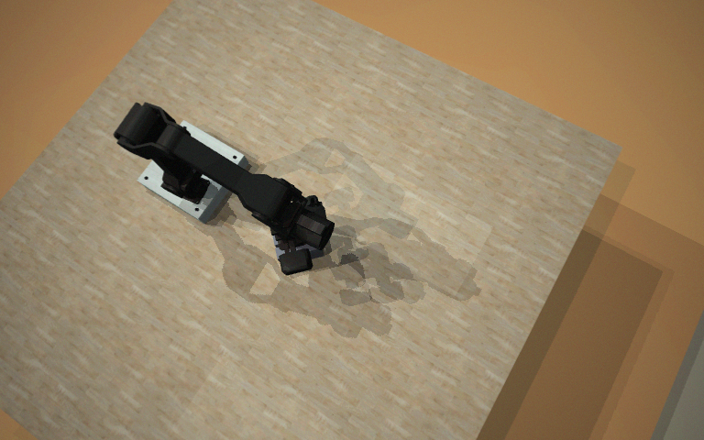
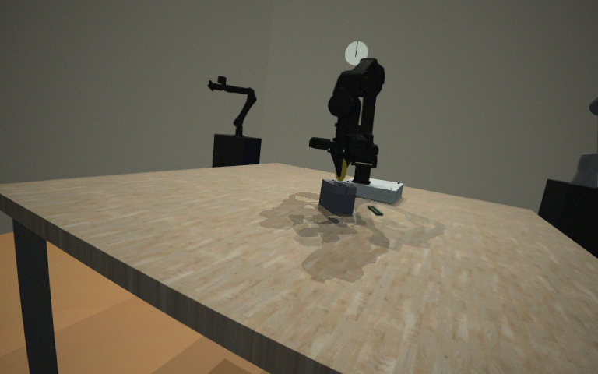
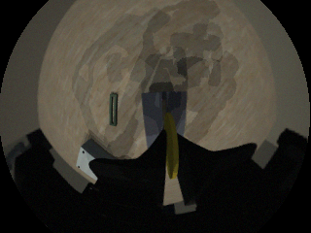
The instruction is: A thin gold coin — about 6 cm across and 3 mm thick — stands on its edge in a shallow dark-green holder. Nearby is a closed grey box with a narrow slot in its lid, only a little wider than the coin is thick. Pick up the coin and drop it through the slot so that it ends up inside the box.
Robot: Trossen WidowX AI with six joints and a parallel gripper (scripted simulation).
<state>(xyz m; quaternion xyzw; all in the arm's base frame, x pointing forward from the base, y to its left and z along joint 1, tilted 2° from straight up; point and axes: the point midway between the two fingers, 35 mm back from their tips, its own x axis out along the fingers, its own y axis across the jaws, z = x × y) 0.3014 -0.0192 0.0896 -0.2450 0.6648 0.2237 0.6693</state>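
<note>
Now: gripper tip 2 cm below the coin.
</note>
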